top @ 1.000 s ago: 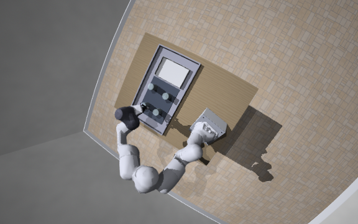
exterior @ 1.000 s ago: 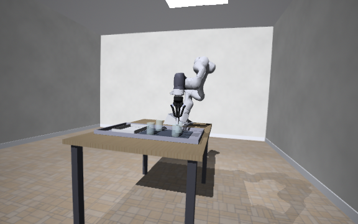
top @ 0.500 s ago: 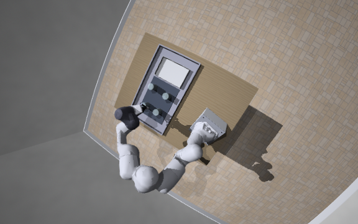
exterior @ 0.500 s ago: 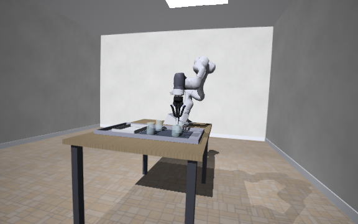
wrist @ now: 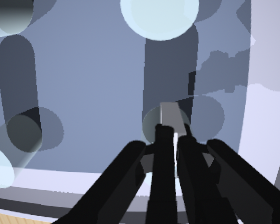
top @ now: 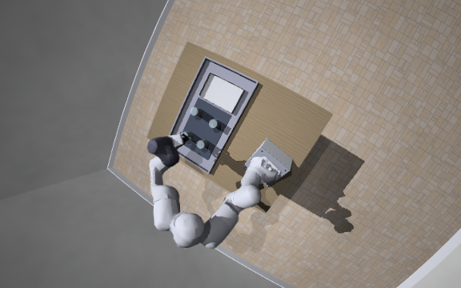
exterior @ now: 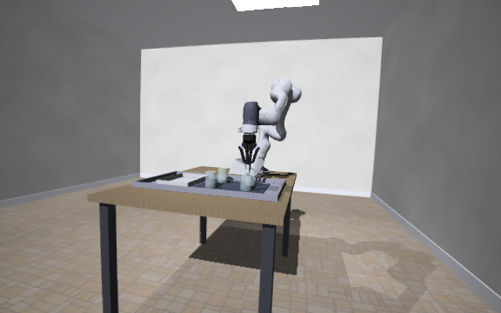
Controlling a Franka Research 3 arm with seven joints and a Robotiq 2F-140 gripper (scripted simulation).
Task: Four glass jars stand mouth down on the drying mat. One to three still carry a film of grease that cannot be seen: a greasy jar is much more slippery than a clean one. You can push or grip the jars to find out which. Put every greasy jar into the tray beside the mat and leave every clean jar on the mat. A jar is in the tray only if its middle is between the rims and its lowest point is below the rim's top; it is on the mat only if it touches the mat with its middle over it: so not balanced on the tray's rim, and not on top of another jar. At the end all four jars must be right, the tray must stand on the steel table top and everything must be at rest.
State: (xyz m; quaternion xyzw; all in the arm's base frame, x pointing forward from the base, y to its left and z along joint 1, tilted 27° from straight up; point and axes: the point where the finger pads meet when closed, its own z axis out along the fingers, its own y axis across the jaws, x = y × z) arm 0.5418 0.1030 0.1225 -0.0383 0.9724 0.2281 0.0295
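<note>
Now: the dark drying mat 11 cm below my hand, 10 cm to the right of it and 3 cm behind it. The rest, counted from my hand: white tray 42 cm to the right, 10 cm below.
</note>
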